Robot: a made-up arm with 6 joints.
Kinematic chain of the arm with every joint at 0, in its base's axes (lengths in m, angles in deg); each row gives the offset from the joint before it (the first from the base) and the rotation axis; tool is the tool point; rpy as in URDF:
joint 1: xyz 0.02 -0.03 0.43 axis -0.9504 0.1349 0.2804
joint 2: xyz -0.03 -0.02 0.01 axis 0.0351 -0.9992 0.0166
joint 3: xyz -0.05 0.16 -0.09 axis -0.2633 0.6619 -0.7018
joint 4: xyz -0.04 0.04 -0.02 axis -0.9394 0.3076 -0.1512
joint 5: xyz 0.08 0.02 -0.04 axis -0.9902 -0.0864 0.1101
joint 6: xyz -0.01 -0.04 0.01 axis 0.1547 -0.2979 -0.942
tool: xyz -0.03 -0.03 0 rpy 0 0 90
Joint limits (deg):
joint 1: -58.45..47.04
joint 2: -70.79..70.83
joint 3: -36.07..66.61
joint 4: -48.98..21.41
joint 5: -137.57..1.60
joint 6: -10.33..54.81
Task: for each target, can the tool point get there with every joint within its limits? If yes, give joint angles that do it. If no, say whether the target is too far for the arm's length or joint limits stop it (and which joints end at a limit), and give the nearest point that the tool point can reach.
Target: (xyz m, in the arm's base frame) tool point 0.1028 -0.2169 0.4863
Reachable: no: joint limits stop it (at a limit: joint 1, joint 2, joint 3, joint 4, joint 6) | nearest point 0.1441 0.0546 0.5059 | short by 0.275 m
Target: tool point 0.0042 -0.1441 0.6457
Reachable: no: joint limits stop it (at a limit: joint 1, joint 2, joint 3, joint 4, joint 6) | nearest point -0.1246 0.0374 0.5703 | short by 0.235 m
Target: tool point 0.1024 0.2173 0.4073
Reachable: yes | joints -41.57 38.14 10.52 0.59 -73.51 25.68
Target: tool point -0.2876 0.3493 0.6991
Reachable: no: too far | nearest point -0.1569 0.2124 0.5976 | short by 0.215 m
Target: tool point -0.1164 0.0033 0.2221
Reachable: yes | joints 29.00 10.32 53.86 -0.08 -44.22 -2.72
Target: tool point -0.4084 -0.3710 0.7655
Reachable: no: too far | nearest point -0.1814 0.0443 0.6058 | short by 0.499 m
